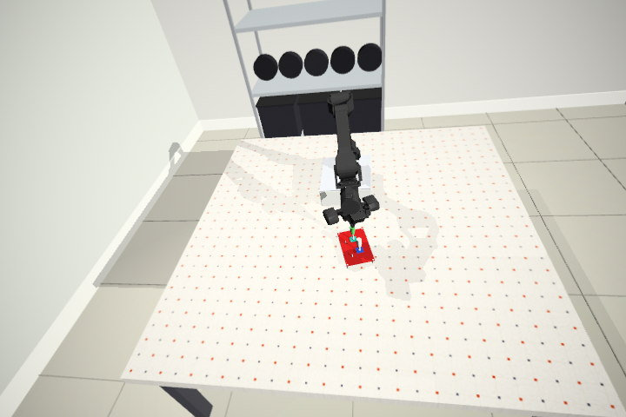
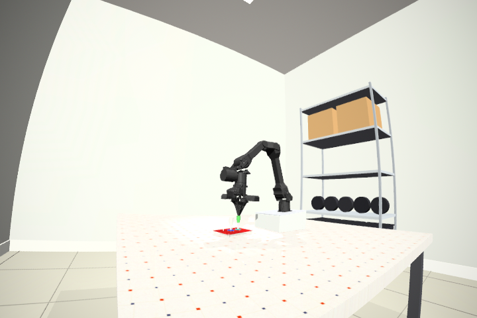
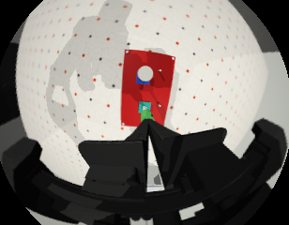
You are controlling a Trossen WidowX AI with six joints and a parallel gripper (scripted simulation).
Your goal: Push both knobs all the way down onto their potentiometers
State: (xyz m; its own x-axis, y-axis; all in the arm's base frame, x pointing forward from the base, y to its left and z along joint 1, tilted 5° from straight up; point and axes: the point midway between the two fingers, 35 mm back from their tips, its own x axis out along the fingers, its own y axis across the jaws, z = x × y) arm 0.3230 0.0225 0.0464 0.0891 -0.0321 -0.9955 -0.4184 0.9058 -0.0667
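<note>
My gripper tip is 5 cm short of the pale knob, 2 cm to the right of it and 2 cm above it. The rest, counted from my gripper tip: green knob (1 cm below).
</note>
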